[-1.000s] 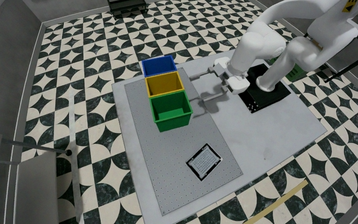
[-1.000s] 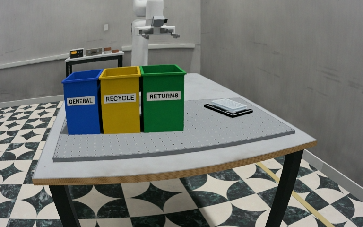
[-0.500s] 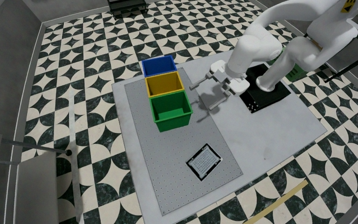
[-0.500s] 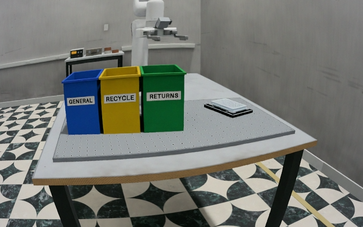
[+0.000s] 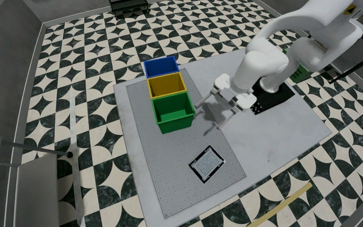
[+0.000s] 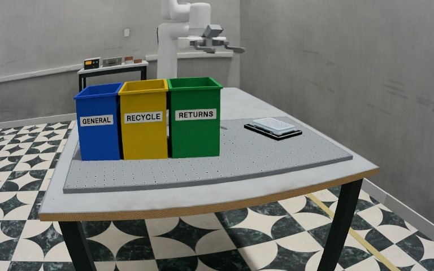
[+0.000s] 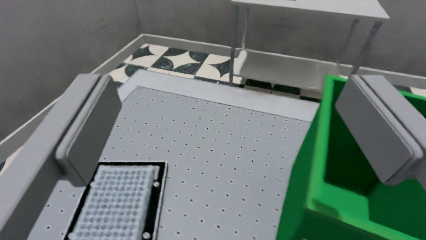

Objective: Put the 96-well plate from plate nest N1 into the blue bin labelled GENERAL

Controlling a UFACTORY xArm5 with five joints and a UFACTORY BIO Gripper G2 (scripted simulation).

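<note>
Now: hand 30 mm short of the clear 96-well plate, 160 mm to the right of it and 250 mm above it. From my hand the other things lie so: yellow recycle bin: 100 mm ahead, 260 mm to the right, 170 mm below; green returns bin: 110 mm ahead, 130 mm to the right, 170 mm below; black plate nest N1: 30 mm ahead, 160 mm to the left, 260 mm below.
</note>
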